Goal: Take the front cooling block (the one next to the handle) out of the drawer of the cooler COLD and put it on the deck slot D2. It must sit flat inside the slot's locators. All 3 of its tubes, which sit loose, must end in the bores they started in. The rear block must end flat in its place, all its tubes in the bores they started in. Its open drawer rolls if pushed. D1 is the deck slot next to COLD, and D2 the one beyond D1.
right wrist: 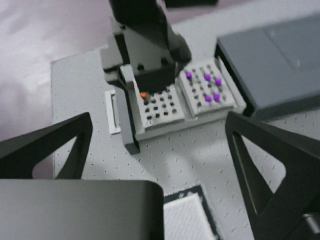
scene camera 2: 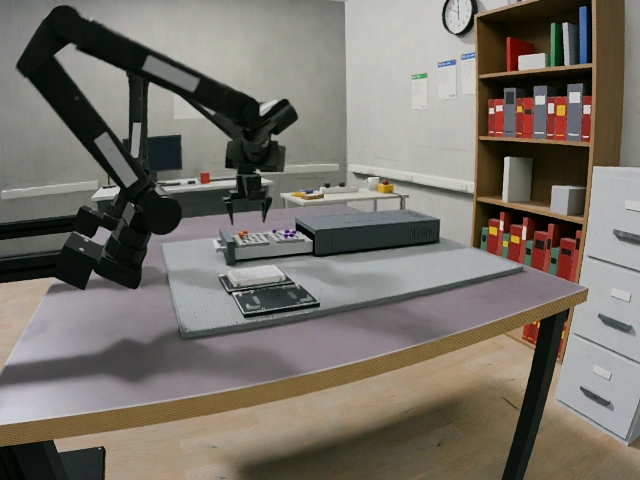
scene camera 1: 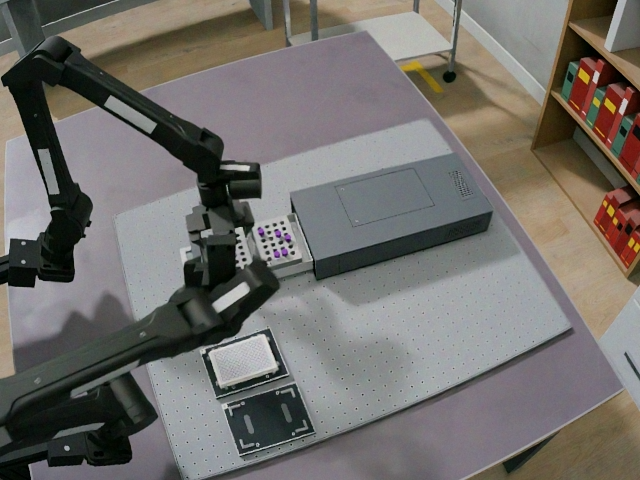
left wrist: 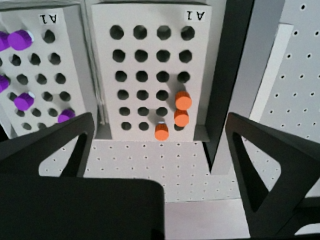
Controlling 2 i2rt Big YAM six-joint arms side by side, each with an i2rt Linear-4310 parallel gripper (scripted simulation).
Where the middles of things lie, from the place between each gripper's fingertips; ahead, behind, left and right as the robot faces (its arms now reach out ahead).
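Scene:
Counted from my left hand, I find the white plate (scene camera 1: 251,358) 250 mm to the right, 70 mm behind and 90 mm below. Deck slot D2 (scene camera 1: 270,426) is 390 mm to the right of that left hand, 80 mm behind it and 100 mm below it, while deck slot D1 (scene camera 1: 282,370) is 250 mm to the right of the left hand, 70 mm behind it and 100 mm below it. As for the drawer (scene camera 1: 307,264), my left gripper is 40 mm short of it, 10 mm to the left of it and 70 mm above it.
Counted from my right hand (scene camera 2: 255,167), the drawer is 70 mm ahead, 170 mm to the left and 240 mm below. Deck slot D2 is 40 mm behind my right hand, 210 mm to the right of it and 270 mm below it; deck slot D1 is 40 mm behind the right hand, 70 mm to the right of it and 270 mm below it. The white plate is 40 mm behind my right hand, 70 mm to the right of it and 260 mm below it.

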